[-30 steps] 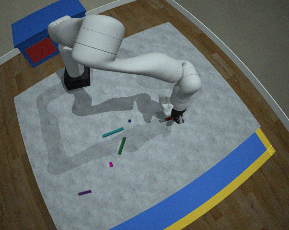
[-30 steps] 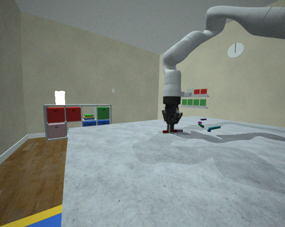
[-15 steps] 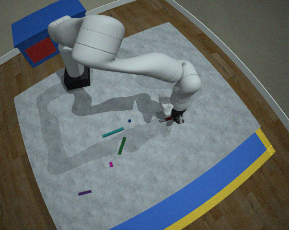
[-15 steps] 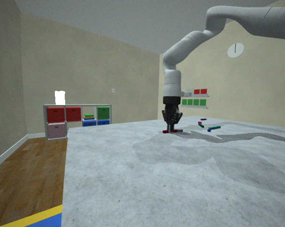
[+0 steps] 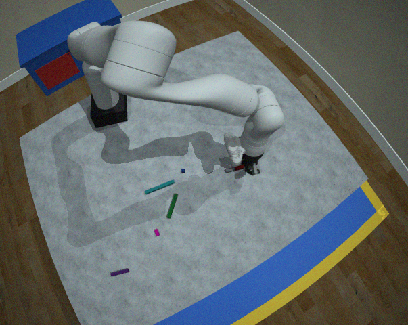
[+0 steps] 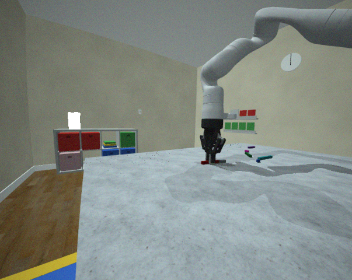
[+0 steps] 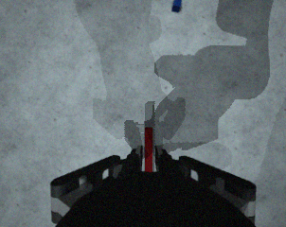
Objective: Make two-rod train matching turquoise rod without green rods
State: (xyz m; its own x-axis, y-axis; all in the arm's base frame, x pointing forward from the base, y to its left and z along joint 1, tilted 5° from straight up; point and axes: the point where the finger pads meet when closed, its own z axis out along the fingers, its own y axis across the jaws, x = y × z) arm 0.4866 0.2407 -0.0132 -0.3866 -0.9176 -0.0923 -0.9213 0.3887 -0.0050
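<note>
My hand is 10 mm above the red rod. Round my hand: small blue rod (170 mm to the right, 110 mm behind, 10 mm below); grey rod (50 mm to the right, 20 mm behind, 10 mm below); green rod (260 mm to the right, 40 mm behind, 10 mm below).
</note>
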